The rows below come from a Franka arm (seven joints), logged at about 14 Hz.
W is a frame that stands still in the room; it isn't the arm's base.
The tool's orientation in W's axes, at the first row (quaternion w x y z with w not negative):
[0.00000 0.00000 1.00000 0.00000]
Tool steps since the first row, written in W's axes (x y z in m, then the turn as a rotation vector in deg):
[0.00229 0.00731 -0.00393 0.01 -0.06 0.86]
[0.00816 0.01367 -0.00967 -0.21 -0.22 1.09]
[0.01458 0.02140 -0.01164 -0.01 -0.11 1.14]
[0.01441 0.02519 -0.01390 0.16 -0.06 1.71]
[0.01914 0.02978 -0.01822 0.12 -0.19 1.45]
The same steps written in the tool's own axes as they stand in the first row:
[-0.00229 0.00731 0.00393 -0.01 -0.06 -0.86]
[-0.00816 0.01367 0.00967 0.21 -0.22 -1.09]
[-0.01458 0.02140 0.01164 0.01 -0.11 -1.14]
[-0.01441 0.02519 0.01390 -0.16 -0.06 -1.71]
[-0.01914 0.02978 0.01822 -0.12 -0.19 -1.45]

